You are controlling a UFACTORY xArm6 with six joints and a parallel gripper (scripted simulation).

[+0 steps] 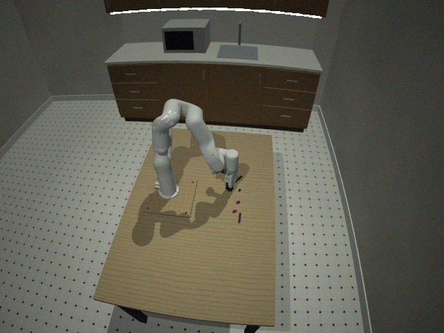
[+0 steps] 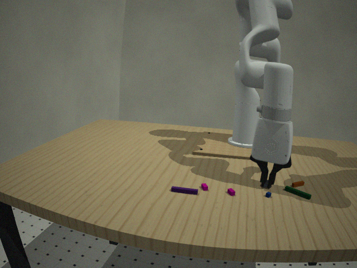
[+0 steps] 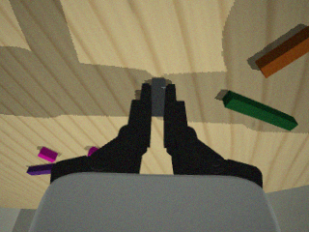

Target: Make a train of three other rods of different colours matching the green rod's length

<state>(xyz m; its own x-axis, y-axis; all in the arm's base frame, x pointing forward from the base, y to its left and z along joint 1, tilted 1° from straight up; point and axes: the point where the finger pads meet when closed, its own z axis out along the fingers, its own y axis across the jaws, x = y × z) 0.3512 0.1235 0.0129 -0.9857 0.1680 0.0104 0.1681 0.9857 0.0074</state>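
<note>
Right now my hand is 60 mm short of the blue rod, 10 mm to the right of it and 20 mm above it. The rest, counted from my hand: grey rod 20 mm below; green rod 20 mm ahead, 90 mm to the left, 20 mm below; orange rod 30 mm behind, 90 mm to the left, 20 mm below.
</note>
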